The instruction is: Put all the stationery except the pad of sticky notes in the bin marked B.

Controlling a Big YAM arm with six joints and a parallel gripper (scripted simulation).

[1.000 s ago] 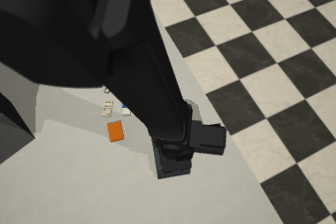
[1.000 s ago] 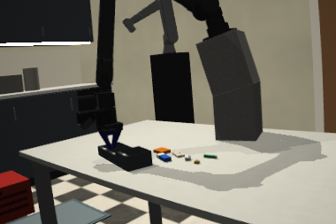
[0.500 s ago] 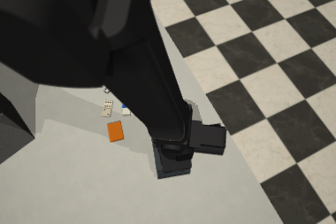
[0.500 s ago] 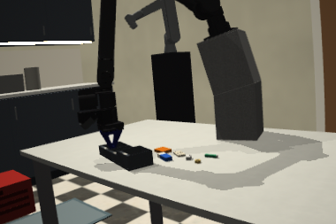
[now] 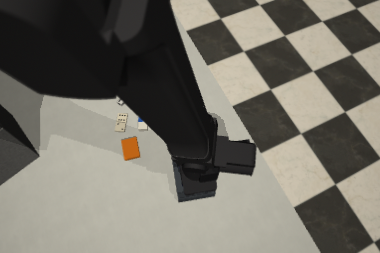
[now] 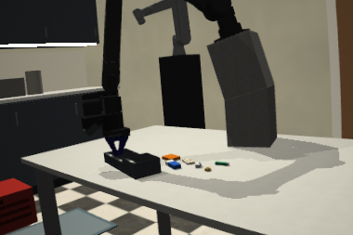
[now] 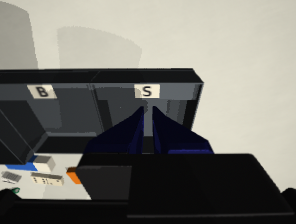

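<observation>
My hand is 8 cm to the right of the dark bin and 2 cm short of it. Also, from my hand: eraser 20 cm to the left, 5 cm behind, 2 cm below; domino 22 cm to the left, 11 cm behind, 2 cm below; orange sticky-note pad 14 cm to the left, 11 cm behind, 2 cm below.
</observation>
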